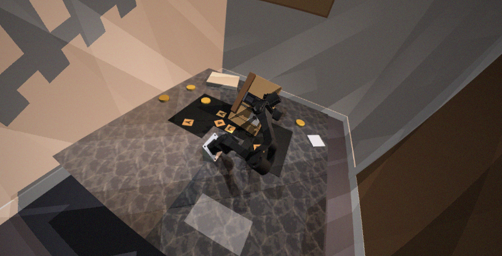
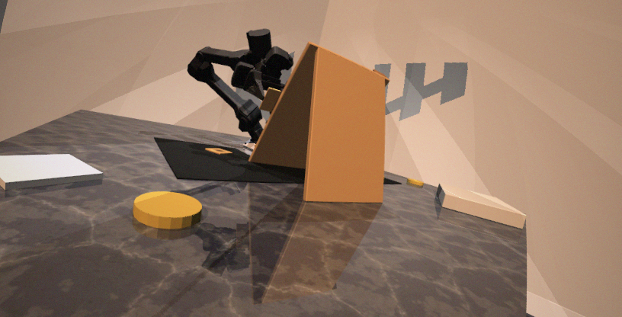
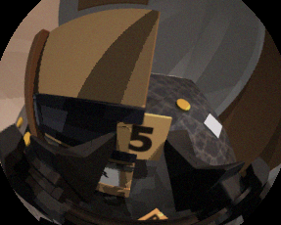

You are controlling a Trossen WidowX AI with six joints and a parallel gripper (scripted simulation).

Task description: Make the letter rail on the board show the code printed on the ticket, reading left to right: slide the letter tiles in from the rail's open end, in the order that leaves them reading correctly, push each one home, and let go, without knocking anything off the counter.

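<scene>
Right now the white ticket is 80 mm below my gripper tip, 70 mm to the left of it and 40 mm behind it. From my gripper tip the other things lie so: black mat (170 mm to the left, 170 mm below, 150 mm behind); then pale flat box (570 mm to the left, 310 mm ahead, 150 mm below); then pale card (370 mm to the right, 160 mm below, 120 mm ahead).
</scene>
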